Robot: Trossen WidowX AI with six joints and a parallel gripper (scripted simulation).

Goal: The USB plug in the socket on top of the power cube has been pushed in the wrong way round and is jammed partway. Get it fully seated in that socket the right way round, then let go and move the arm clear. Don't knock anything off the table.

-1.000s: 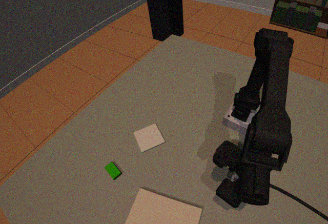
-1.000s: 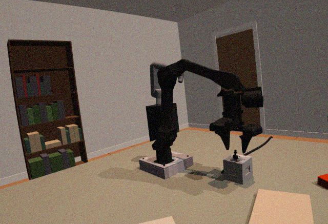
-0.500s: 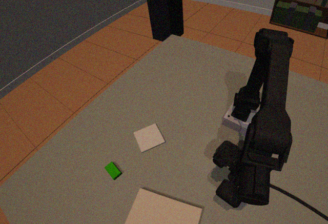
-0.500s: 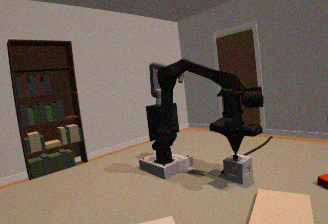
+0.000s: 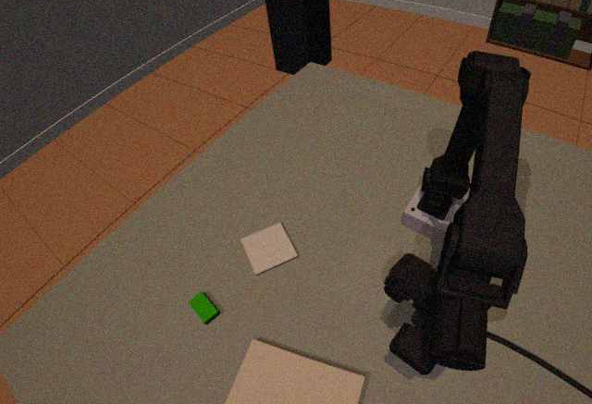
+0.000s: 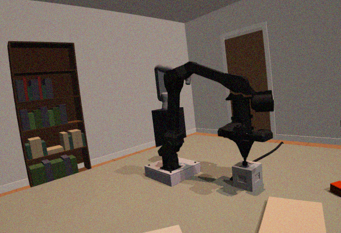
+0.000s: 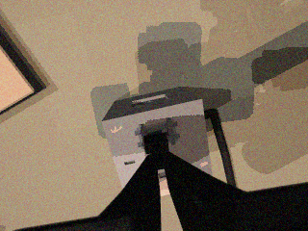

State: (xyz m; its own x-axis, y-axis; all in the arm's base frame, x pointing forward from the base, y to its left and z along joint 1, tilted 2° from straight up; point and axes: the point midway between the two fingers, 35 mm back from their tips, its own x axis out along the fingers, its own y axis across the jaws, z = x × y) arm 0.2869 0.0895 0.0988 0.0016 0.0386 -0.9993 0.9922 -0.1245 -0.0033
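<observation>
My gripper tip is 4 cm above the USB socket. Also, from my gripper tip: red block: 27 cm ahead, 10 cm to the left, 9 cm below; then dark USB plug: 2 cm below; then tan sheet: 20 cm ahead, 14 cm to the right, 10 cm below.
</observation>
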